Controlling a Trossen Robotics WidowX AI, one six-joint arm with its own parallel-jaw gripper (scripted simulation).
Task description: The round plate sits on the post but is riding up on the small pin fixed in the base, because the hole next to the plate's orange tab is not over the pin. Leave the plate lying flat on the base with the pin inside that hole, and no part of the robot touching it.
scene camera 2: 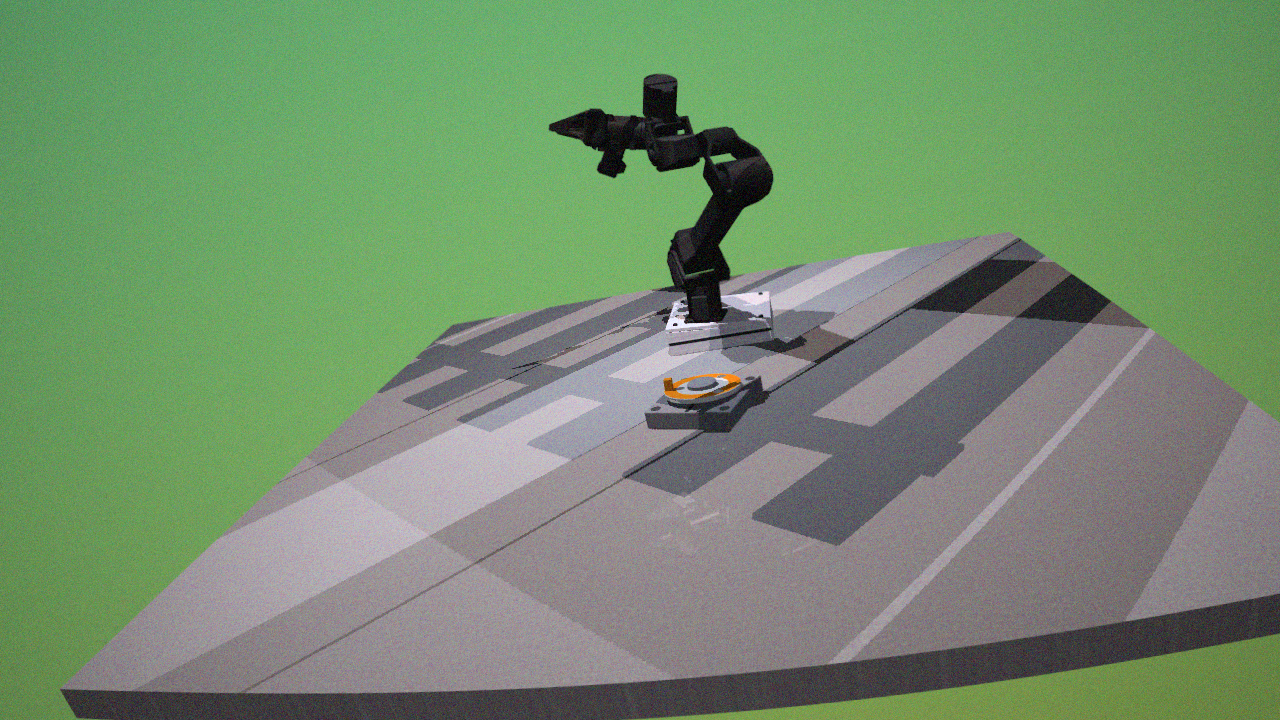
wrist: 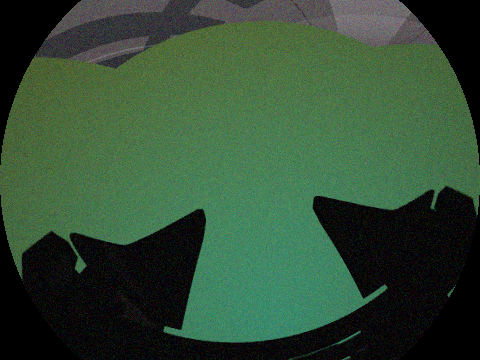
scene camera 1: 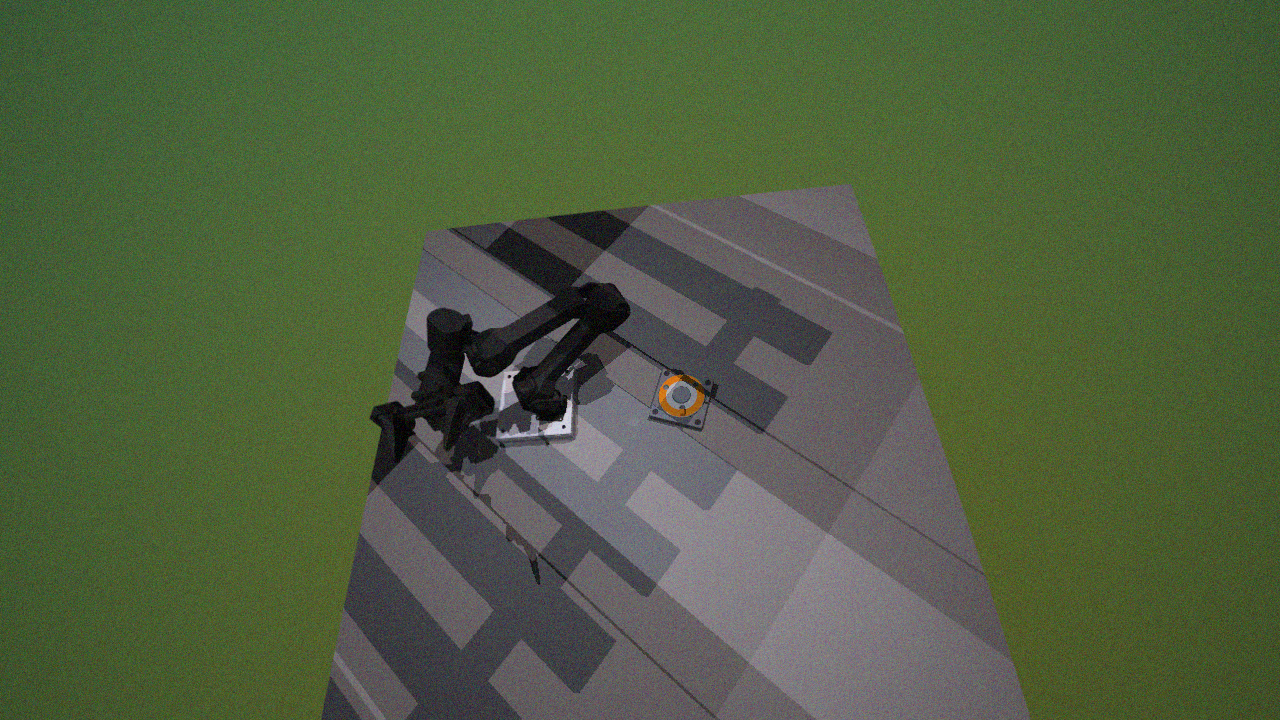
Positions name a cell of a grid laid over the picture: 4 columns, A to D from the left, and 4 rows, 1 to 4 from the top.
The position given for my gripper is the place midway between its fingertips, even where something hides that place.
My gripper shows in scene camera 2 (B1), in the wrist view (C3) and in scene camera 1 (B3).
